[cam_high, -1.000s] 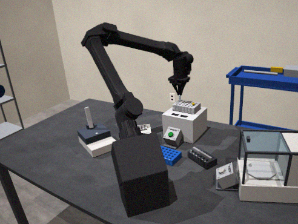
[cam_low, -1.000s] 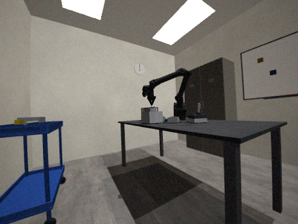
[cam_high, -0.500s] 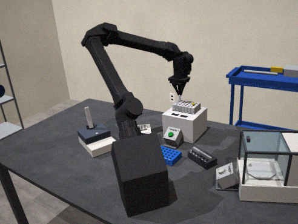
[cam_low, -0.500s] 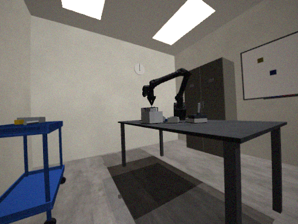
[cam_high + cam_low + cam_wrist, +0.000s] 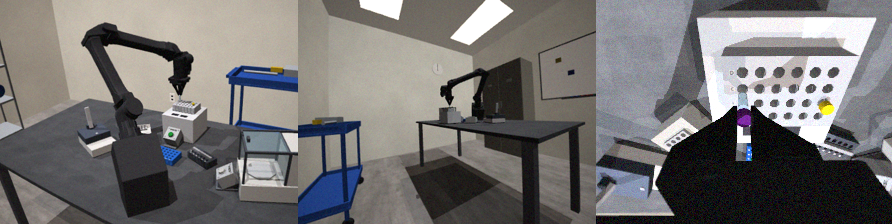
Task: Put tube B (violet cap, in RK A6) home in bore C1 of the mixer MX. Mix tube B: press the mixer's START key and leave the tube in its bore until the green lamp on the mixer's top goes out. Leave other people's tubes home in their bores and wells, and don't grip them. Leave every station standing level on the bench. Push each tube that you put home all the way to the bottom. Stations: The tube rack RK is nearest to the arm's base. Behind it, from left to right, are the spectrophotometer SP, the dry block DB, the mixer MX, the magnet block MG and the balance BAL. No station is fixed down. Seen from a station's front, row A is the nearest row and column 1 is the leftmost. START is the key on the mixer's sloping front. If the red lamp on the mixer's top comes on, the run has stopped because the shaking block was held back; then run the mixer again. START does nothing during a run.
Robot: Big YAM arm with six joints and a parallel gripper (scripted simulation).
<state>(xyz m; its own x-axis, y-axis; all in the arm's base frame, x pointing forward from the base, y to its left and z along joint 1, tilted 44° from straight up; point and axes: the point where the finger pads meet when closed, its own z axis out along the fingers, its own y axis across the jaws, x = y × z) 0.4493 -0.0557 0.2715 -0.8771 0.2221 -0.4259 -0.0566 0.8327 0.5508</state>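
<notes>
The tube B is 20 mm below my hand. From my hand the other things lie so: blue rack RK: 280 mm behind, 90 mm to the right, 200 mm below; then dry block DB: 220 mm behind, 110 mm to the left, 190 mm below; then dark magnet block MG: 220 mm behind, 250 mm to the right, 200 mm below.
</notes>
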